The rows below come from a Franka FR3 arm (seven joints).
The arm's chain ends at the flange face. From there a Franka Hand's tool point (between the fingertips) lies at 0.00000 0.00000 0.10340 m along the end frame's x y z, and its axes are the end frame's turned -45 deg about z.
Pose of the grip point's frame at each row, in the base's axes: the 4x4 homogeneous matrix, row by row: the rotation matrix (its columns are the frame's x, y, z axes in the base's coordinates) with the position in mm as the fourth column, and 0 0 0 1 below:
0.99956, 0.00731, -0.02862, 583.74; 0.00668, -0.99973, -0.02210, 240.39; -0.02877, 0.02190, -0.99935, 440.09; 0, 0, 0, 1
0.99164, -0.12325, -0.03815, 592.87; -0.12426, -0.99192, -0.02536, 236.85; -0.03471, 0.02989, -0.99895, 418.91; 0, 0, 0, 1
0.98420, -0.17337, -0.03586, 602.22; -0.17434, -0.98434, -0.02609, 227.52; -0.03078, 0.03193, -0.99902, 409.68; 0, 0, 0, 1
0.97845, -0.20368, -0.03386, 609.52; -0.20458, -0.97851, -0.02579, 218.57; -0.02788, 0.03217, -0.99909, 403.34; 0, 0, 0, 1
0.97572, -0.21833, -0.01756, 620.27; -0.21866, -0.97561, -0.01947, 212.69; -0.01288, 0.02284, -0.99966, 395.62; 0, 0, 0, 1
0.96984, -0.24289, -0.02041, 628.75; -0.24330, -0.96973, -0.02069, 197.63; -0.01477, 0.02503, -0.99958, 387.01; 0, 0, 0, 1
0.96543, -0.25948, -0.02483, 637.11; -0.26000, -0.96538, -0.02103, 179.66; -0.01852, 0.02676, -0.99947, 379.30; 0, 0, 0, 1
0.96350, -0.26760, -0.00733, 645.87; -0.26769, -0.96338, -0.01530, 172.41; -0.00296, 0.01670, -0.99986, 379.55; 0, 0, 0, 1
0.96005, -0.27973, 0.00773, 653.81; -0.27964, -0.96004, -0.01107, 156.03; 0.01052, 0.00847, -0.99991, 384.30; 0, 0, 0, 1
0.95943, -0.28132, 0.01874, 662.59; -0.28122, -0.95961, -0.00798, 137.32; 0.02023, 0.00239, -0.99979, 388.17; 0, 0, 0, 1
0.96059, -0.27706, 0.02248, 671.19; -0.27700, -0.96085, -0.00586, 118.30; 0.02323, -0.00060, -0.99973, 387.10; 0, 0, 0, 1
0.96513, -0.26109, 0.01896, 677.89; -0.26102, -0.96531, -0.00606, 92.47; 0.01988, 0.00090, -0.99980, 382.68; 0, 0, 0, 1
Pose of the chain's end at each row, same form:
0.71196, -0.70163, -0.02862, 586.70; -0.70219, -0.71164, -0.02210, 242.68; -0.00486, 0.03583, -0.99935, 543.42; 0, 0, 0, 1
0.61404, -0.78835, -0.03815, 596.81; -0.78926, -0.61353, -0.02536, 239.47; -0.00341, 0.04568, -0.99895, 522.20; 0, 0, 0, 1
0.57334, -0.81853, -0.03586, 605.93; -0.81931, -0.57276, -0.02609, 230.22; 0.00081, 0.04434, -0.99902, 512.98; 0, 0, 0, 1
0.54785, -0.83589, -0.03386, 613.02; -0.83657, -0.54725, -0.02579, 221.24; 0.00303, 0.04246, -0.99909, 506.65; 0, 0, 0, 1
0.53556, -0.84432, -0.01756, 622.09; -0.84448, -0.53524, -0.01947, 214.70; 0.00704, 0.02526, -0.99966, 498.98; 0, 0, 0, 1
0.51403, -0.85753, -0.02041, 630.86; -0.85774, -0.51366, -0.02069, 199.77; 0.00725, 0.02814, -0.99958, 490.37; 0, 0, 0, 1
0.49918, -0.86614, -0.02483, 639.68; -0.86647, -0.49878, -0.02103, 181.83; 0.00583, 0.03202, -0.99947, 482.65; 0, 0, 0, 1
0.49208, -0.87052, -0.00733, 646.63; -0.87050, -0.49193, -0.01530, 173.99; 0.00972, 0.01390, -0.99986, 482.94; 0, 0, 0, 1
0.48106, -0.87666, 0.00773, 653.01; -0.87659, -0.48112, -0.01107, 157.17; 0.01343, -0.00145, -0.99991, 487.69; 0, 0, 0, 1
0.47950, -0.87734, 0.01874, 660.65; -0.87740, -0.47969, -0.00798, 138.15; 0.01599, -0.01261, -0.99979, 491.55; 0, 0, 0, 1
0.48333, -0.87515, 0.02248, 668.87; -0.87529, -0.48355, -0.00586, 118.91; 0.01600, -0.01685, -0.99973, 490.47; 0, 0, 0, 1
0.49783, -0.86707, 0.01896, 675.93; -0.86715, -0.49801, -0.00606, 93.10; 0.01469, -0.01342, -0.99980, 486.06; 0, 0, 0, 1

